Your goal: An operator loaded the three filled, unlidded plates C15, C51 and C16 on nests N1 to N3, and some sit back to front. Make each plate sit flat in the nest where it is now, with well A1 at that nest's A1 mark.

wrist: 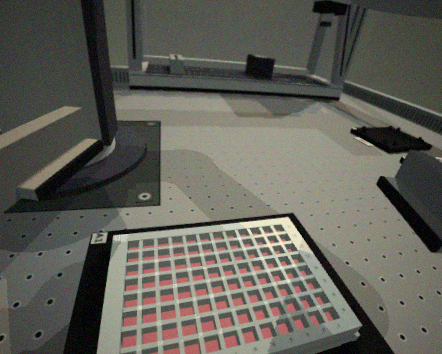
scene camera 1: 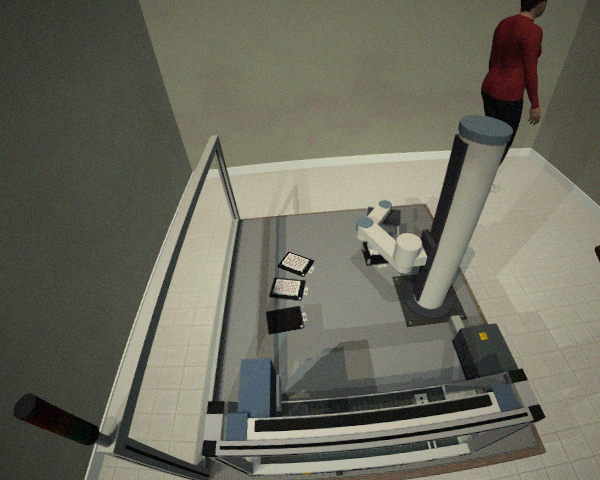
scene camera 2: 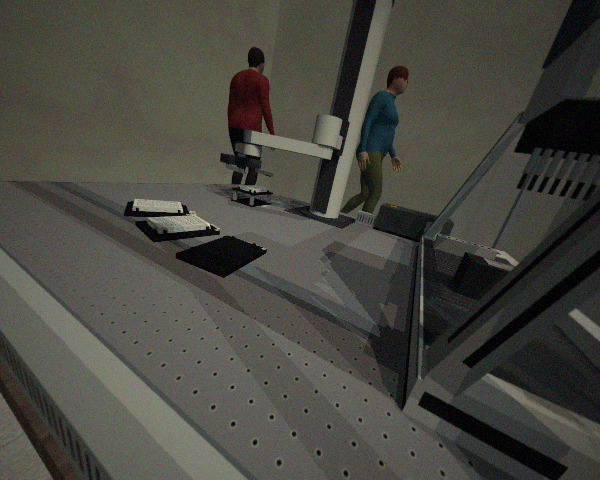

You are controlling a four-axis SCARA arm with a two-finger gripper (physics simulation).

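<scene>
One white plate [scene camera 1: 296, 262] [scene camera 2: 157, 205] and another white plate [scene camera 1: 287, 287] [scene camera 2: 178, 223] lie in neighbouring black nests. Beside them a black nest [scene camera 1: 284, 320] [scene camera 2: 221, 255] [wrist: 392, 139] holds no plate. The third plate [scene camera 2: 252, 189] [wrist: 215, 290], with red-filled wells, lies on a black raised stand [scene camera 1: 369, 259] [wrist: 82, 300] near the arm's column. In the wrist view the stand's A1 label [wrist: 98, 238] is at the far left corner; the plate's own lettering is not legible. My gripper [scene camera 2: 247, 167] [wrist: 242, 146] is open and empty, above the stand's level. The arm partly hides it in scene camera 1.
The arm's column [scene camera 1: 450, 225] [scene camera 2: 345, 100] stands beside the stand. A dark box [scene camera 1: 482, 350] [scene camera 2: 402, 220] and a blue box [scene camera 1: 256, 385] stand near the framed enclosure. A person in red [scene camera 1: 512, 55] [scene camera 2: 250, 95] and one in blue [scene camera 2: 381, 120] are beyond the table.
</scene>
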